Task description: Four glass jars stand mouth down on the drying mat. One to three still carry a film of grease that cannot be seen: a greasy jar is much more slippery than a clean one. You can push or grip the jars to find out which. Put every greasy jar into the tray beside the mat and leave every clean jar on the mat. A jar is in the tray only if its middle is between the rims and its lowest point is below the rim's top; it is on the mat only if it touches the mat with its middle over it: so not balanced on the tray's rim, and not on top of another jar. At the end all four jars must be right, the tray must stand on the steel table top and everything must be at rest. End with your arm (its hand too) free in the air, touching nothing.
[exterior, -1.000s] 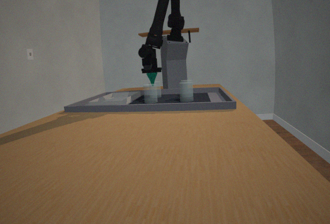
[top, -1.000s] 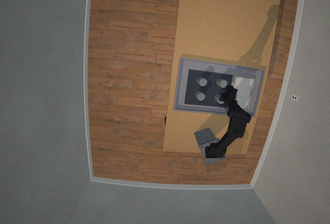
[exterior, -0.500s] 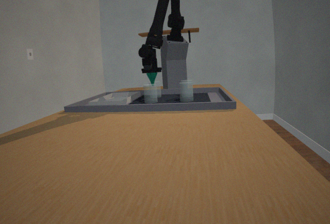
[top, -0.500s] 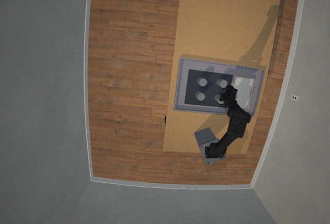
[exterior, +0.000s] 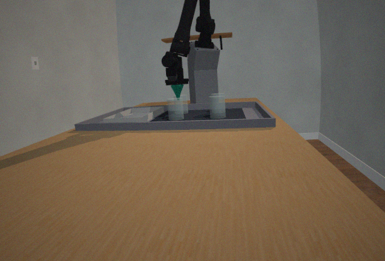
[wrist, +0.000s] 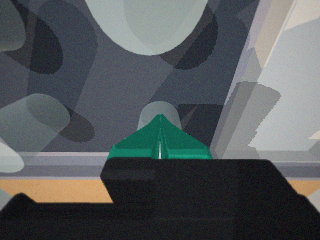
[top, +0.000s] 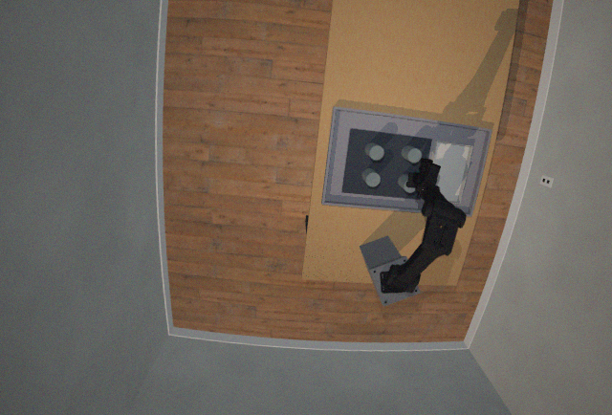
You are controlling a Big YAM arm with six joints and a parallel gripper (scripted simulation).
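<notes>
The rimmed steel table top is 3 cm ahead of my hand, 1 cm to the right of it and 8 cm below it. From my hand the other things lie so: pale tray: 1 cm behind, 22 cm to the right, 7 cm below; then dark drying mat: 3 cm ahead, 10 cm to the left, 8 cm below.
</notes>
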